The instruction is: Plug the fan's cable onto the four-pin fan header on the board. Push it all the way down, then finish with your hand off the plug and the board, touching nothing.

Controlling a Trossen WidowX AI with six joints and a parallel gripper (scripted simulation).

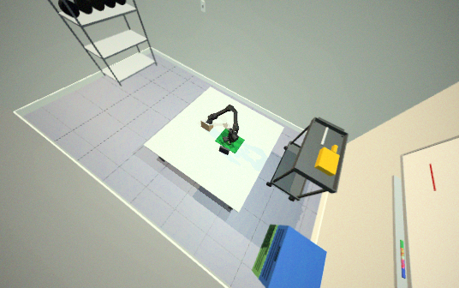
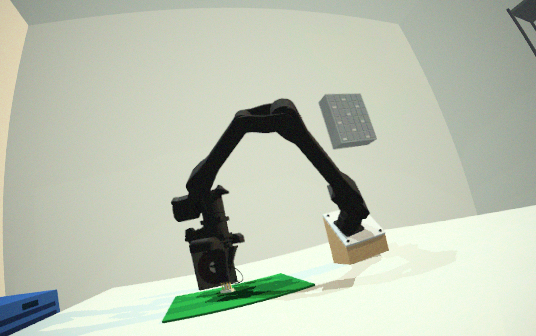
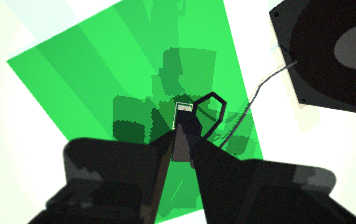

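My gripper tip is 10 mm below the dark fan plug and 10 mm short of it. Also, from my gripper tip: black square fan: 150 mm to the right, 20 mm above, 10 mm ahead; green board: 60 mm below, 30 mm to the left; four-pin fan header: 40 mm below, 10 mm ahead.
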